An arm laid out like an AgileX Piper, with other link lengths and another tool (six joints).
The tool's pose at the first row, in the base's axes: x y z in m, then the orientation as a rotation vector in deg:
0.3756 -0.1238 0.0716 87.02 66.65 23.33
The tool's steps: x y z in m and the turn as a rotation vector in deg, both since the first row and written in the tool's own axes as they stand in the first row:
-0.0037 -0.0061 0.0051 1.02 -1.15 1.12
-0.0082 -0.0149 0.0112 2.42 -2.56 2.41
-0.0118 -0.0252 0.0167 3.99 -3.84 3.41
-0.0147 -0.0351 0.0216 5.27 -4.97 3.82
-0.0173 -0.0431 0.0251 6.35 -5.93 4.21
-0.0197 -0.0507 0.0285 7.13 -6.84 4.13
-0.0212 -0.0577 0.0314 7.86 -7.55 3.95
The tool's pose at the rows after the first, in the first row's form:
0.3752 -0.1303 0.0658 88.66 65.31 22.62
0.3740 -0.1384 0.0575 90.73 63.76 21.61
0.3720 -0.1455 0.0478 92.74 62.55 20.41
0.3701 -0.1517 0.0384 94.11 61.78 19.08
0.3681 -0.1567 0.0310 95.28 61.08 17.97
0.3663 -0.1614 0.0239 95.90 60.67 16.75
0.3647 -0.1650 0.0173 96.40 60.47 15.66

